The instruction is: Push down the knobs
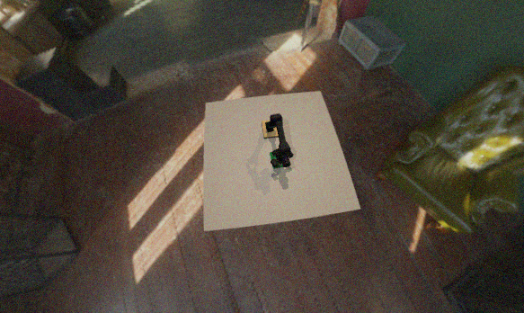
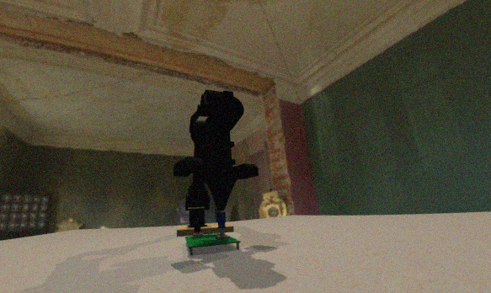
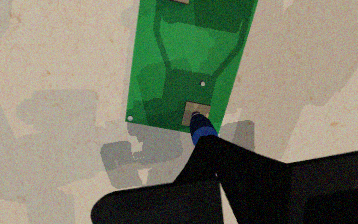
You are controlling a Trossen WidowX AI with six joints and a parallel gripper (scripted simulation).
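The blue knob is 2 cm below my gripper tip. Round my gripper tip: black knob 11 cm behind, 3 cm to the right, 3 cm below; potentiometer 3 cm below.
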